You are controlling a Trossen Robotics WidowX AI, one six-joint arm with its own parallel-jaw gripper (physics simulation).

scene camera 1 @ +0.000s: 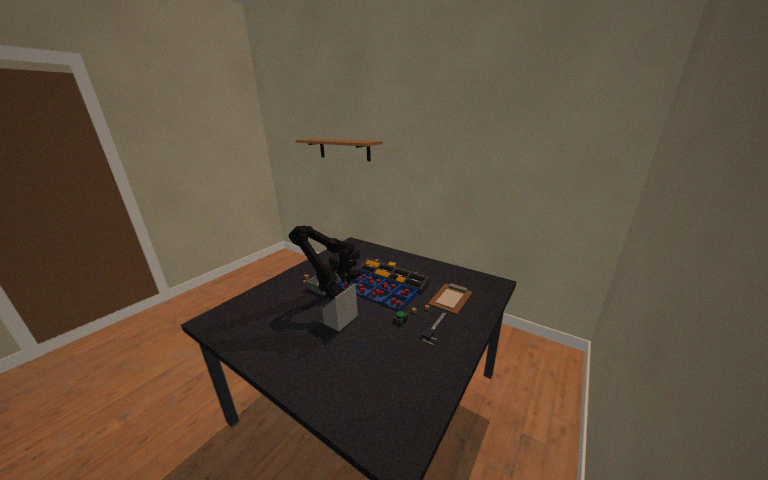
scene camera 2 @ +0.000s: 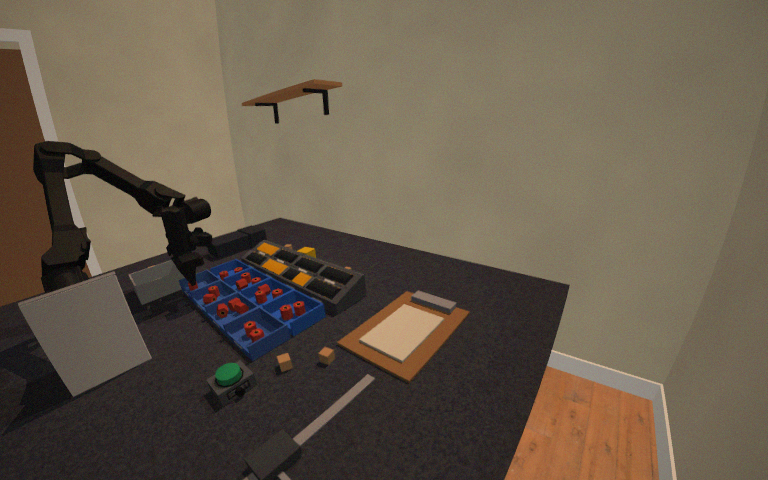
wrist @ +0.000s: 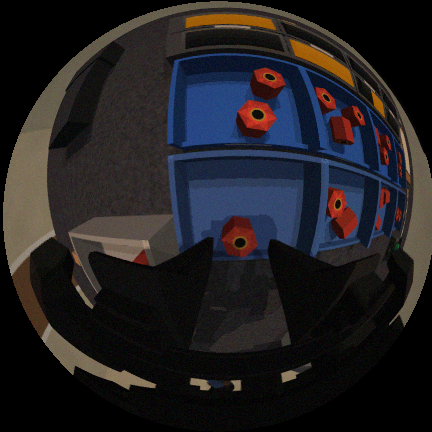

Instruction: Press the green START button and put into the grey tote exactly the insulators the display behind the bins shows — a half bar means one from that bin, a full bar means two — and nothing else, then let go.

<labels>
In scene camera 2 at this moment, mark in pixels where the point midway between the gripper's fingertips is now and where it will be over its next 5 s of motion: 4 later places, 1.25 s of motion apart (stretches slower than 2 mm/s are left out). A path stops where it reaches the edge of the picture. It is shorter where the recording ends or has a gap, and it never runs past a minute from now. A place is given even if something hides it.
My gripper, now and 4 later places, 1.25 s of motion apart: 191,282; 193,287; 177,258; 143,260; 151,286
</labels>
